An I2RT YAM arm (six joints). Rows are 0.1 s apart.
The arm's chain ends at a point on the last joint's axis. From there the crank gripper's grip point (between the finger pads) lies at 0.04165 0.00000 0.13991 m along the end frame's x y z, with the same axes.
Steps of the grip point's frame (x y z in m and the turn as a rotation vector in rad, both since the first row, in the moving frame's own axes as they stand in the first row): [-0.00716, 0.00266, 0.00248, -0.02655, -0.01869, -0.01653]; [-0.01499, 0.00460, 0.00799, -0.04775, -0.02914, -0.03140]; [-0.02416, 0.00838, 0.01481, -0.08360, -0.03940, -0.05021]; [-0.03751, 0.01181, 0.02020, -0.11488, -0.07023, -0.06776]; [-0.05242, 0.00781, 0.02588, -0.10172, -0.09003, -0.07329]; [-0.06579, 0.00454, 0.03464, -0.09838, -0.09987, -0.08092]
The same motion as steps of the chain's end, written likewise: [-0.00456, -0.00040, 0.00177, -0.02655, -0.01869, -0.01653]; [-0.01098, -0.00086, 0.00696, -0.04775, -0.02914, -0.03140]; [-0.01887, -0.00141, 0.01368, -0.08360, -0.03940, -0.05021]; [-0.02807, -0.00189, 0.01839, -0.11488, -0.07023, -0.06776]; [-0.04011, -0.00398, 0.02328, -0.10172, -0.09003, -0.07329]; [-0.05209, -0.00658, 0.03170, -0.09838, -0.09987, -0.08092]
